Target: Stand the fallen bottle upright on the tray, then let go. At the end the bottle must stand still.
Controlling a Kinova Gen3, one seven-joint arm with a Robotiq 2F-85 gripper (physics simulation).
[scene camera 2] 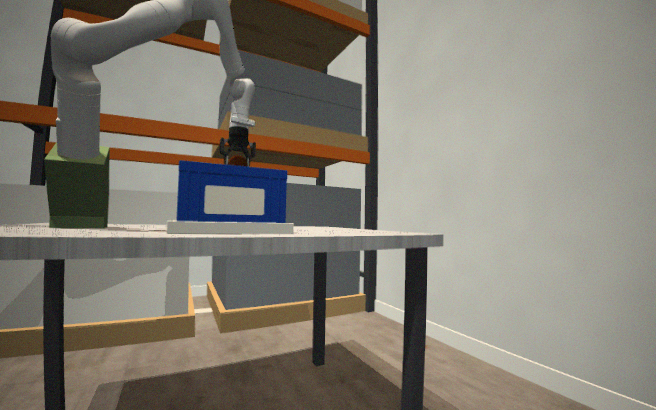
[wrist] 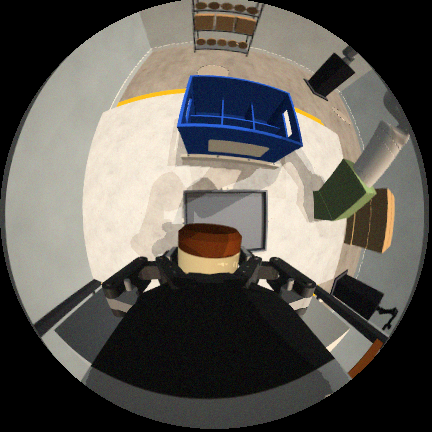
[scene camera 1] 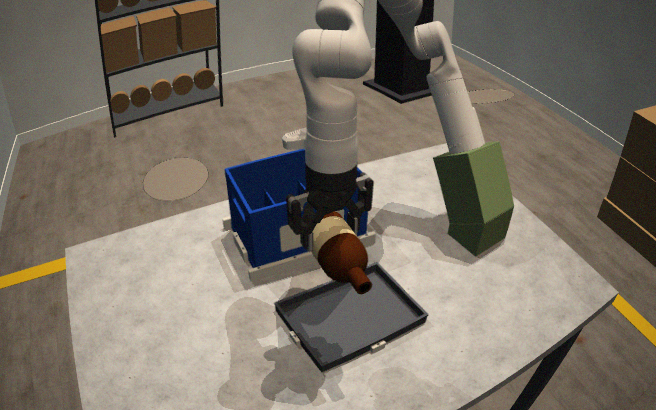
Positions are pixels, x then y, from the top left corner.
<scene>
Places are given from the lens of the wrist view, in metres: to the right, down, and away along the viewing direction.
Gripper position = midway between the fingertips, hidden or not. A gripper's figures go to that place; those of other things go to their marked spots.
my gripper (wrist: pixel 207 254): -0.01, 0.05, 0.16
blue crate (wrist: pixel 231 116): 0.06, -0.34, 0.37
dark grey tray (wrist: pixel 246 210): 0.10, -0.01, 0.40
The marked spots on the blue crate and the dark grey tray are 0.33 m apart.
</scene>
